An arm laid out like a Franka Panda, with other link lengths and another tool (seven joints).
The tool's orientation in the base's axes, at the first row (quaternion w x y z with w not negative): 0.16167, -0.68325, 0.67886, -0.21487
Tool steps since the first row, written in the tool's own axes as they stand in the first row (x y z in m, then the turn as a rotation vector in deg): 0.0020, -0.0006, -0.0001, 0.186, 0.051, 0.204; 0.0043, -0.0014, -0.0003, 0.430, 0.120, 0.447; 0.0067, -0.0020, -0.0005, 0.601, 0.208, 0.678; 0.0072, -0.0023, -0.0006, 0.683, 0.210, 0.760; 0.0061, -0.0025, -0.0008, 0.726, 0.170, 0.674; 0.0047, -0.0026, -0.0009, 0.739, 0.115, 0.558; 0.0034, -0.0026, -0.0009, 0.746, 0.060, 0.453; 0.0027, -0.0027, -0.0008, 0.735, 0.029, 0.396; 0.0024, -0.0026, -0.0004, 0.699, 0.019, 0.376; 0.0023, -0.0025, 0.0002, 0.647, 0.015, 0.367
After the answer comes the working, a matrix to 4 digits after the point.
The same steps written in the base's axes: 0.0004, -0.0020, 0.0005, 0.058, -0.201, -0.187; 0.0010, -0.0042, 0.0013, 0.120, -0.464, -0.412; 0.0014, -0.0066, 0.0019, 0.161, -0.653, -0.642; 0.0016, -0.0071, 0.0022, 0.200, -0.740, -0.707; 0.0016, -0.0060, 0.0024, 0.190, -0.776, -0.610; 0.0017, -0.0046, 0.0025, 0.177, -0.779, -0.481; 0.0017, -0.0033, 0.0024, 0.170, -0.778, -0.363; 0.0019, -0.0026, 0.0023, 0.168, -0.762, -0.299; 0.0020, -0.0023, 0.0019, 0.167, -0.724, -0.280; 0.0022, -0.0022, 0.0013, 0.166, -0.672, -0.274
The tool's axes in the first row as the columns of a matrix, in the base's axes (rounded; the answer above uses it unrounded):
-0.0141, -0.8582, 0.5131
-0.9972, -0.0260, -0.0708
0.0741, -0.5127, -0.8554

